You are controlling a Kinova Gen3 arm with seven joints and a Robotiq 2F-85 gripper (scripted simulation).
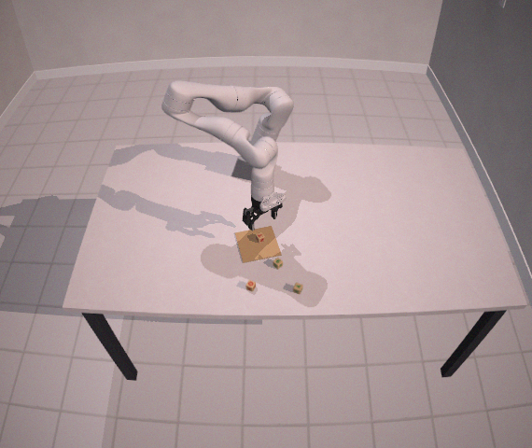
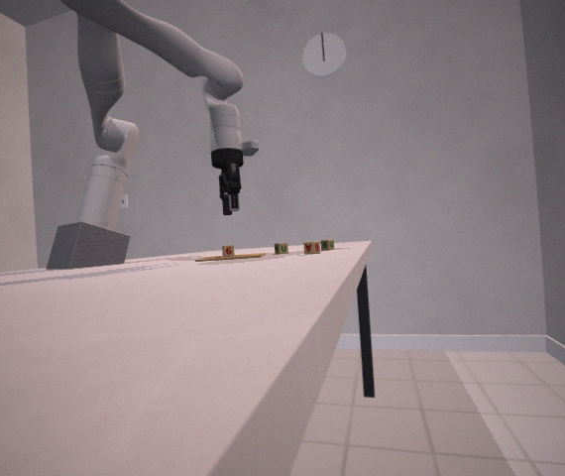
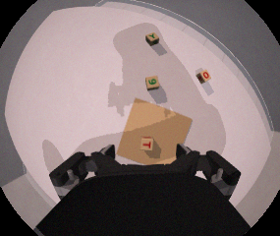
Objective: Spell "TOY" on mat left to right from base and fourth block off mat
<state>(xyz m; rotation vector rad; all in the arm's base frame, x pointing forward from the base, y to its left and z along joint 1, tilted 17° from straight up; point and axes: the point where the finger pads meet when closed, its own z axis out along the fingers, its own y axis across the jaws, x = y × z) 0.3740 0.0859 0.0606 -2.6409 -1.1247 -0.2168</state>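
My gripper is now 10 mm short of the mat, 20 mm to the left of it and 110 mm above it.
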